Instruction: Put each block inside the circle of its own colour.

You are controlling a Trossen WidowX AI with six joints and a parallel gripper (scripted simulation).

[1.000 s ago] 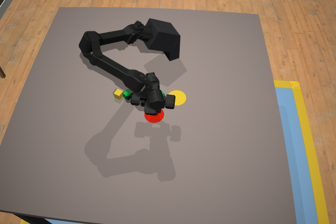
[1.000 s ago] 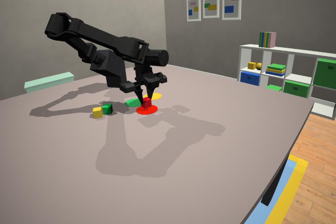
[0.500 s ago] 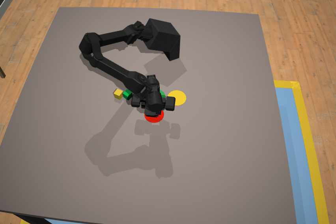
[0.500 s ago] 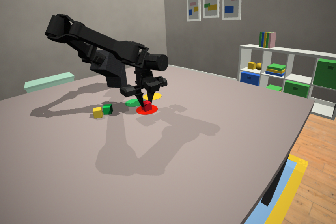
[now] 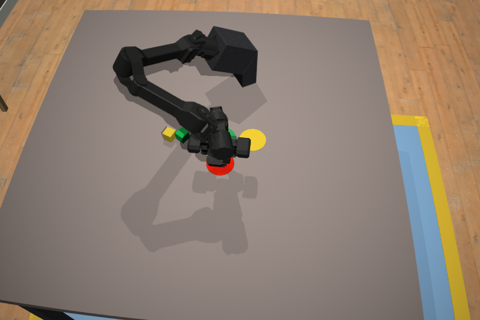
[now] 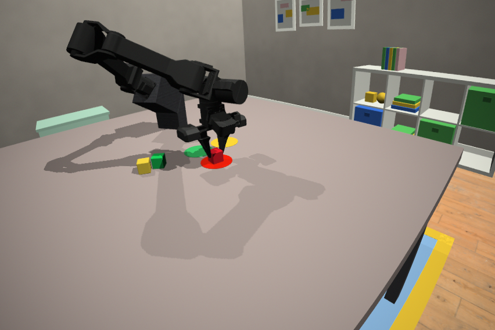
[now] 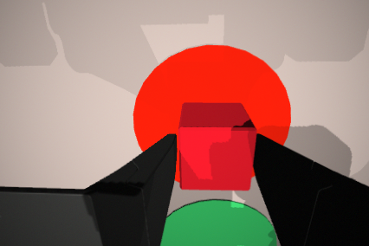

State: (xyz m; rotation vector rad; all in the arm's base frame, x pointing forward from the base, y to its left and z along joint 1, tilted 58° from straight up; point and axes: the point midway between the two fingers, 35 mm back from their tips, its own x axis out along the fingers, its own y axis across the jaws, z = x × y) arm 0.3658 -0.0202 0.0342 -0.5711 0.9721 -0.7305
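Right now the red block is 40 mm below my hand. From my hand the other things lie so: yellow circle: 120 mm to the left, 70 mm behind, 50 mm below; then red circle: 50 mm below; then green circle: 100 mm behind, 50 mm below, 30 mm to the left.
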